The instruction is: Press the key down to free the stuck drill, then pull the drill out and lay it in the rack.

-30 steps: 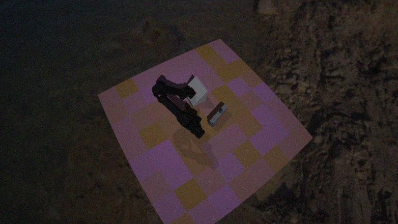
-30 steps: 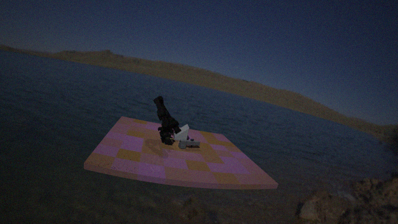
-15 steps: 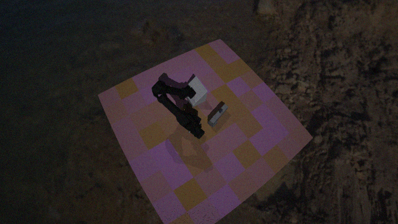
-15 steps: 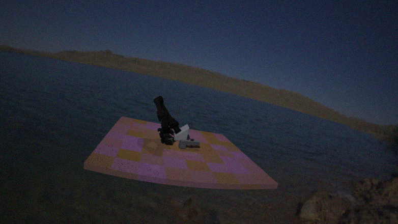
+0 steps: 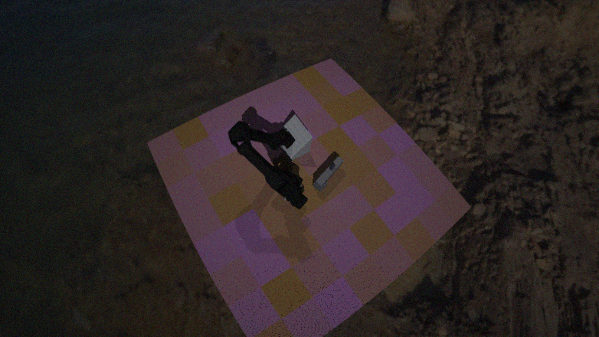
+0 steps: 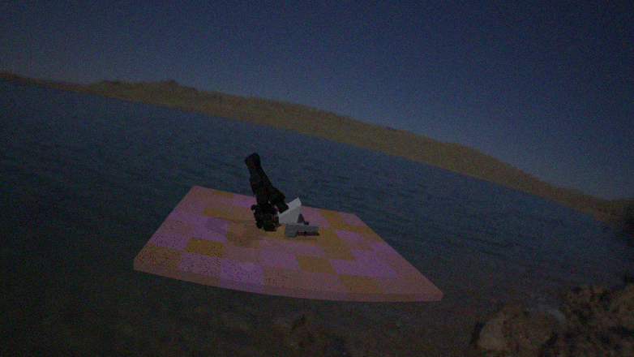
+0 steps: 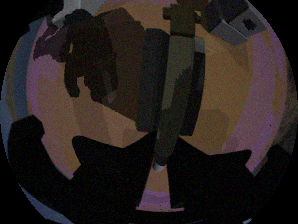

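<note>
Now: gripper tip 40 mm to the right of the drill, 40 mm below it and 10 mm past it. From my gripper tip the other things lie so: light grey housing: 230 mm to the left, 40 mm above, 10 mm ahead; grey-green block: 50 mm to the left, 20 mm behind, 10 mm above.
</note>
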